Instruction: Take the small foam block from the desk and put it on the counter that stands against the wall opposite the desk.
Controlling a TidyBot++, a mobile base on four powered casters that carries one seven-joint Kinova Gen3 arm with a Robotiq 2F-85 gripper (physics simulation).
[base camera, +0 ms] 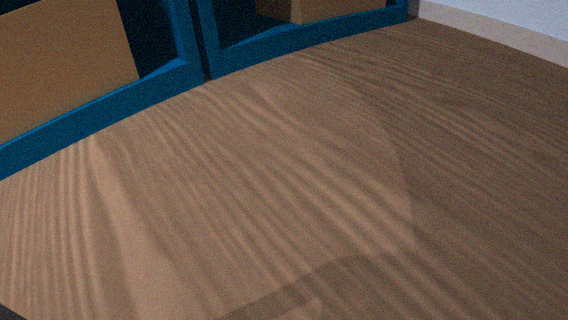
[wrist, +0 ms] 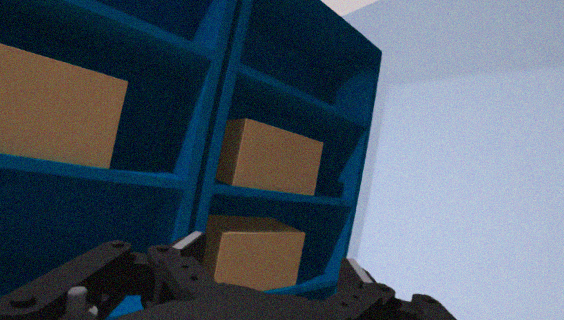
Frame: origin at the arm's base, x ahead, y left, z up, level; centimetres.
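Seen in the pictures: gripper, between the fingertips: (wrist: 271, 261).
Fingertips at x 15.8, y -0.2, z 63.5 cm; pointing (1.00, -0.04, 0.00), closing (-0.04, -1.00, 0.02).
Observation:
A point is followed by its place in that frame.
My gripper (wrist: 271, 261) @[z 63.5, x 15.8, y -0.2 cm] is open at the bottom of the wrist view, with its two fingers wide apart and no object between them. Behind the fingers, some distance off, stands a blue shelf unit. The small foam block, the desk and the counter do not show in the base camera view or in the wrist view.
The blue shelf unit (base camera: 295, 42) @[z -36.6, x 104.9, y 0.9 cm] (wrist: 200, 165) @[z 65.0, x 92.6, y 28.3 cm] holds cardboard boxes, among them a large box (base camera: 65, 60) (wrist: 60, 110), a middle box (wrist: 280, 160) @[z 73.0, x 108.6, y -0.8 cm] and a lower box (wrist: 260, 257) @[z 30.0, x 108.3, y -0.2 cm]. A pale wall (base camera: 520, 12) @[z -25.6, x 115.1, y -87.5 cm] (wrist: 465, 190) @[z 75.8, x 110.9, y -90.5 cm] stands to the right. The wooden floor (base camera: 280, 165) @[z -39.7, x 50.3, y 4.5 cm] carries soft shadows.

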